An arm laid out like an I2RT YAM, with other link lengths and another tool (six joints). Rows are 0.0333 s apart.
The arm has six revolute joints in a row. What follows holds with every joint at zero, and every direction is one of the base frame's. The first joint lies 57.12 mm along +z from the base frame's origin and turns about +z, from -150 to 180 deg. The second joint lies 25.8 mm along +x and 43.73 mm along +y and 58.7 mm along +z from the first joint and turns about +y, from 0 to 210 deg. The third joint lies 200.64 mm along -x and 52.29 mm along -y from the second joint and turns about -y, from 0 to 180 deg. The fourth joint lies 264.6 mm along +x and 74.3 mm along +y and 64.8 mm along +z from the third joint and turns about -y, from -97 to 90 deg. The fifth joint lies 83.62 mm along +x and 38.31 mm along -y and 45.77 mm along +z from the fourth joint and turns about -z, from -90 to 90 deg. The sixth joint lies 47.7 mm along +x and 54.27 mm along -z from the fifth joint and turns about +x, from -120 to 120 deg. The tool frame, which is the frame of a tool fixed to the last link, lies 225 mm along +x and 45 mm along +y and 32 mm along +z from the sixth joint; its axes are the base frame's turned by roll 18.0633, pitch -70.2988 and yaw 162.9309 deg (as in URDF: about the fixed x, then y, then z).
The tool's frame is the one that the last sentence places.
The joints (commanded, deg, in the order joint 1, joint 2, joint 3, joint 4, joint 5, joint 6), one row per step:
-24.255 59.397 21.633 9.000 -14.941 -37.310
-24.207 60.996 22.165 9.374 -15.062 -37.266
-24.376 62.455 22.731 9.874 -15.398 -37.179
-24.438 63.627 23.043 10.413 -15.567 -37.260
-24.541 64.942 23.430 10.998 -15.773 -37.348
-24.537 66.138 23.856 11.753 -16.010 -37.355
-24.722 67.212 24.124 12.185 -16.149 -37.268
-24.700 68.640 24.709 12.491 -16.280 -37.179
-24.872 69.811 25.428 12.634 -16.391 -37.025
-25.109 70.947 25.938 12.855 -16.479 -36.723
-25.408 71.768 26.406 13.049 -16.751 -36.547
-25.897 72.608 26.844 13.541 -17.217 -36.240
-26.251 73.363 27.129 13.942 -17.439 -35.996
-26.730 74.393 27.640 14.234 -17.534 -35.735
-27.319 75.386 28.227 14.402 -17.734 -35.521
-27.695 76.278 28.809 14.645 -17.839 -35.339
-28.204 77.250 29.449 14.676 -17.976 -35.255
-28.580 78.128 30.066 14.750 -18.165 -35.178
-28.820 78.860 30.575 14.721 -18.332 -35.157
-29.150 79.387 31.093 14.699 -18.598 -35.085
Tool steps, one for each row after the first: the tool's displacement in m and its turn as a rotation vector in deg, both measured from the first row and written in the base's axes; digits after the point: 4 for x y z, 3 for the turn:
0.0007 0.0007 -0.0051 0.377 0.603 0.133
0.0020 0.0002 -0.0080 0.766 0.883 0.216
0.0027 0.0002 -0.0113 0.904 1.150 0.338
0.0035 -0.0002 -0.0148 1.064 1.428 0.455
0.0054 0.0001 -0.0161 1.171 1.394 0.669
0.0057 -0.0010 -0.0195 1.470 1.693 0.561
0.0066 -0.0006 -0.0235 1.834 2.144 0.650
0.0081 -0.0023 -0.0251 2.153 2.382 0.497
0.0089 -0.0043 -0.0279 2.633 2.695 0.186
0.0099 -0.0062 -0.0287 2.986 2.758 0.034
0.0115 -0.0092 -0.0282 3.440 2.536 -0.202
0.0122 -0.0118 -0.0291 3.792 2.516 -0.484
0.0131 -0.0161 -0.0310 4.173 2.657 -1.013
0.0139 -0.0210 -0.0324 4.571 2.784 -1.540
0.0152 -0.0247 -0.0329 4.816 2.787 -1.916
0.0159 -0.0292 -0.0346 5.101 2.996 -2.356
0.0170 -0.0324 -0.0355 5.351 3.097 -2.612
0.0176 -0.0343 -0.0368 5.570 3.271 -2.726
0.0187 -0.0367 -0.0362 5.780 3.217 -2.864

